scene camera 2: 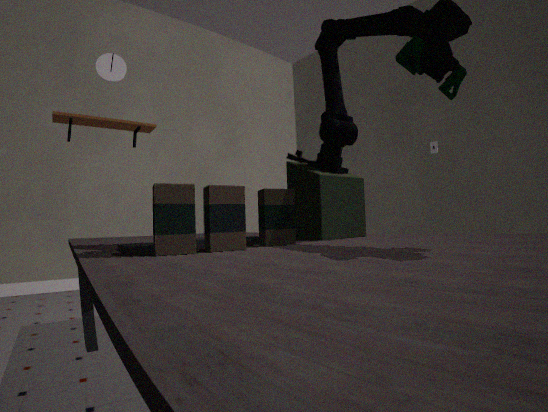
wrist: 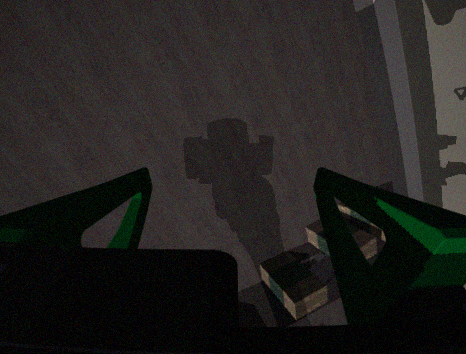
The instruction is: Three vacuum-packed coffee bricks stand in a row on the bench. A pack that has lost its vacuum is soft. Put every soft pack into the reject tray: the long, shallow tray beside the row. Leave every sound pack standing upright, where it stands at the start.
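Places are measured from the arm's base along level axes (x ahead, y left, z up), in centimetres.
Pixels of known places: gripper, fingertip midpoint: [scene camera 2: 435, 85] [wrist: 232, 177]; arm's base, link origin: [scene camera 2: 327, 169].
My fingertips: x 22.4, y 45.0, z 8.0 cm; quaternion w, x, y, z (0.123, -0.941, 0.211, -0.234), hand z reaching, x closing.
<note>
Ahead of a thing's pixels: the offset from my fingertips to its top centre. Level surfaces: height alone.
Three coffee bricks stand upright in a row on the bench in the scene view: the left brick @(dz -16.6, dx +32.2, dy -42.0 cm) [scene camera 2: 174, 219], the middle brick @(dz -16.6, dx +20.7, dy -40.7 cm) [scene camera 2: 225, 218] and the right brick @(dz -16.6, dx +5.1, dy -40.7 cm) [scene camera 2: 276, 217]. Each is tan with a dark teal band. In the wrist view two bricks show from above at the lower right, one nearer @(dz -20.6, dx +5.5, dy -39.6 cm) [wrist: 296, 280] and one partly behind the right finger [wrist: 318, 235]. Which is soft cannot be told. My gripper [scene camera 2: 446, 80] [wrist: 232, 177] is open and empty, high above the bench and away from the row. The reject tray cannot be made out in either view.
The bench @(dz -30.7 cm) [scene camera 2: 320, 320] [wrist: 125, 100] carries the arm's shadow. A green block [scene camera 2: 342, 207] under the arm's base stands behind the right brick. A wall shelf [scene camera 2: 102, 121] and a round clock [scene camera 2: 111, 67] are on the wall. The bench's edge shows at the right of the wrist view.
</note>
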